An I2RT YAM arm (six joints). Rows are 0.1 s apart.
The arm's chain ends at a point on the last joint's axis. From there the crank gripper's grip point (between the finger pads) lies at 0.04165 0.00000 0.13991 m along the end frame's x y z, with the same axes.
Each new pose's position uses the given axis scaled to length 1; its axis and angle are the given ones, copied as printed.
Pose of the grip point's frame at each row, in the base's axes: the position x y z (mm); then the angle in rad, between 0 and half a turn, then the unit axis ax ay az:
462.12 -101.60 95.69 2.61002 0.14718 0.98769 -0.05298
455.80 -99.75 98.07 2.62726 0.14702 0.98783 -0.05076
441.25 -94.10 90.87 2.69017 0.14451 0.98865 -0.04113
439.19 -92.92 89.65 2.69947 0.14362 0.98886 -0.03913
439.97 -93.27 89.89 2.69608 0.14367 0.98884 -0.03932
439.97 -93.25 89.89 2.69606 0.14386 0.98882 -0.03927
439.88 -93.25 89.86 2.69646 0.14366 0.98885 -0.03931
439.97 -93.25 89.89 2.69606 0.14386 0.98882 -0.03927
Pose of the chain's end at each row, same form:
428.33 -87.69 237.02 2.61002 0.14718 0.98769 -0.05298
424.34 -86.78 240.03 2.62726 0.14702 0.98783 -0.05076
418.31 -85.03 234.75 2.69017 0.14451 0.98865 -0.04113
417.50 -84.58 233.77 2.69947 0.14362 0.98886 -0.03913
417.81 -84.81 233.93 2.69608 0.14367 0.98884 -0.03932
417.80 -84.81 233.93 2.69606 0.14386 0.98882 -0.03927
417.77 -84.80 233.91 2.69646 0.14366 0.98885 -0.03931
417.80 -84.81 233.93 2.69606 0.14386 0.98882 -0.03927

